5 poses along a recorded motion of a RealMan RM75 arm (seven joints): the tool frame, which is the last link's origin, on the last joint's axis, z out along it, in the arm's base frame.
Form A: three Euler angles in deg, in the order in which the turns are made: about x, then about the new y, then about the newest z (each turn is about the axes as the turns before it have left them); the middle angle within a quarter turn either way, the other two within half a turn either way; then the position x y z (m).
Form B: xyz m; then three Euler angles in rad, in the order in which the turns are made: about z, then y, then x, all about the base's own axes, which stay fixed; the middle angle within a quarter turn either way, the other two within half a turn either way. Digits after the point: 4 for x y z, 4 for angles.
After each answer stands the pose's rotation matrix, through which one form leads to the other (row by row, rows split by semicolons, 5 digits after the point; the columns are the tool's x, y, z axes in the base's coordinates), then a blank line. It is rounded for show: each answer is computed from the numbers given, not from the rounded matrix.
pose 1, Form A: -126.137, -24.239, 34.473, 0.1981, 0.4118, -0.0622
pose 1, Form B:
0.1981, 0.4118, -0.0622, 0.6017, -0.4231, -2.2015
0.75172 -0.51612 -0.41054; -0.06046 -0.67383 0.73641; -0.65671 -0.52875 -0.53773

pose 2, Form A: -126.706, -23.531, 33.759, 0.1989, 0.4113, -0.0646
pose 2, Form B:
0.1989, 0.4113, -0.0646, 0.5892, -0.4107, -2.2114
0.76225 -0.50949 -0.39925; -0.06604 -0.67479 0.73505; -0.64391 -0.53392 -0.54801

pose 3, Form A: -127.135, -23.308, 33.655, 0.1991, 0.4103, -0.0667
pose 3, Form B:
0.1991, 0.4103, -0.0667, 0.5874, -0.4068, -2.2189
0.76446 -0.50896 -0.39567; -0.07200 -0.67732 0.73216; -0.64064 -0.53122 -0.55443

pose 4, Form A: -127.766, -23.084, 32.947, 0.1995, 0.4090, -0.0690
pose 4, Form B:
0.1995, 0.4090, -0.0690, 0.5750, -0.4029, -2.2299
0.77198 -0.50032 -0.39208; -0.07298 -0.68251 0.72722; -0.63144 -0.53279 -0.56340

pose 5, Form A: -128.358, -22.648, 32.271, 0.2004, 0.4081, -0.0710
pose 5, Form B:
0.2004, 0.4081, -0.0710, 0.5632, -0.3953, -2.2403
0.78033 -0.49275 -0.38507; -0.07603 -0.68593 0.72368; -0.62073 -0.53543 -0.57272

